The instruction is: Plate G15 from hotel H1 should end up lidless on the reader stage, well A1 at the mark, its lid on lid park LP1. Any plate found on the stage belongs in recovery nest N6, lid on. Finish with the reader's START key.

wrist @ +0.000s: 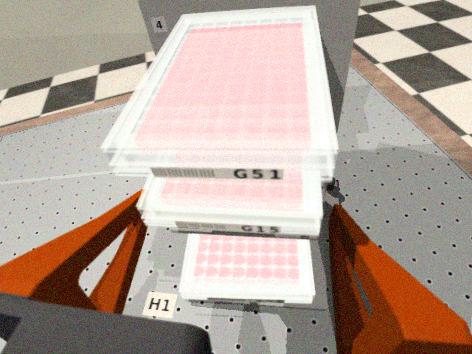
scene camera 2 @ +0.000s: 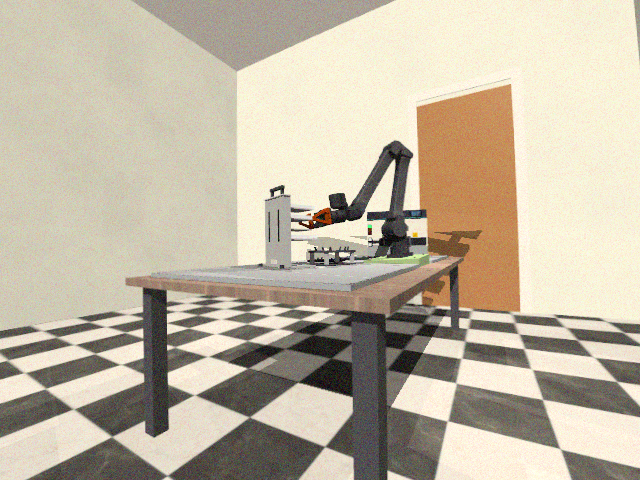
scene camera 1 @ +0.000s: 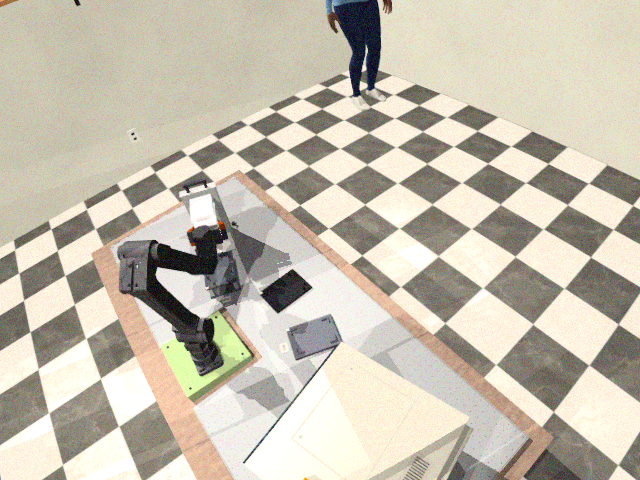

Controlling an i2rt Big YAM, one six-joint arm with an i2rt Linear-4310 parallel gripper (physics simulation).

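Seen in the pictures: gripper, fingertip midpoint: (wrist: 238, 205) (scene camera 1: 206, 224); arm's base, link origin: (scene camera 2: 400, 256) (scene camera 1: 206, 357).
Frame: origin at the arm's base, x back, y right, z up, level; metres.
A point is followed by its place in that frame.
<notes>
Hotel H1 (scene camera 1: 214, 193) {x -0.289, y -0.531, z 0.206 m} (scene camera 2: 270, 235) {x -0.261, y -0.570, z 0.097 m} (wrist: 344, 30) {x -0.292, y -0.530, z 0.195 m} stands at the table's far end and holds several clear-lidded plates with pink wells. Plate G51 (wrist: 225, 100) {x -0.209, y -0.448, z 0.212 m} is above plate G15 (wrist: 235, 200) {x -0.206, y -0.426, z 0.173 m}, whose label faces the wrist camera; a third plate (wrist: 247, 265) {x -0.206, y -0.429, z 0.097 m} is lower, its label unreadable. My gripper (scene camera 1: 207, 232) {x -0.207, y -0.435, z 0.157 m} (scene camera 2: 306, 221) {x -0.207, y -0.435, z 0.157 m} (wrist: 238, 205) {x -0.207, y -0.435, z 0.157 m} is open and empty at the hotel's front. In the wrist view its orange fingers stand either side of G15's front end, with gaps. The reader (scene camera 1: 382, 413) (scene camera 2: 372, 238) {x -0.322, y 0.306, z 0.100 m} shows a green light. The reader stage and well A1 cannot be made out.
A dark raised fixture (scene camera 1: 223, 279) {x -0.171, y -0.249, z 0.036 m} (scene camera 2: 330, 255) {x -0.133, y -0.384, z 0.018 m} stands below the wrist, near the hotel. A black pad (scene camera 1: 285, 290) {x -0.353, y -0.105, z -0.014 m} and a grey nest (scene camera 1: 314, 336) {x -0.349, y 0.124, z -0.011 m} lie between it and the reader. The arm's green base (scene camera 1: 230, 341) {x -0.095, y -0.015, z -0.006 m} (scene camera 2: 413, 259) {x 0.114, y -0.136, z -0.006 m} is near the table edge. A person (scene camera 1: 360, 36) stands beyond the table.
</notes>
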